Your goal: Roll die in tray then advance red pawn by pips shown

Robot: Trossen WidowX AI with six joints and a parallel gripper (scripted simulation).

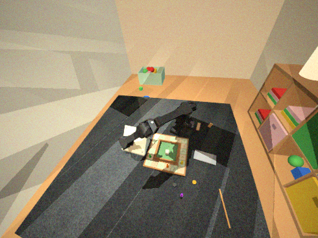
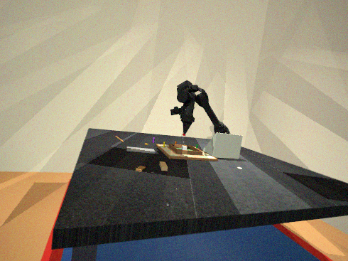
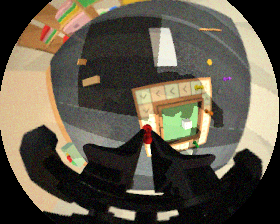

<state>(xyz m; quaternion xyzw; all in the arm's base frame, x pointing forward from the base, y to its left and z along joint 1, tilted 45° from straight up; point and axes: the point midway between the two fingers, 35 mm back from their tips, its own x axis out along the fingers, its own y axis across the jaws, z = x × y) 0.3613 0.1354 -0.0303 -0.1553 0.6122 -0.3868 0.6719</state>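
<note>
Right now the green pawn is 180 mm behind my gripper tip, 180 mm to the right of it and 100 mm below it. The rest, counted from my gripper tip: die: 70 mm behind, 130 mm to the right, 100 mm below; then green tray: 70 mm behind, 110 mm to the right, 120 mm below; then red pawn: 10 mm above.
</note>
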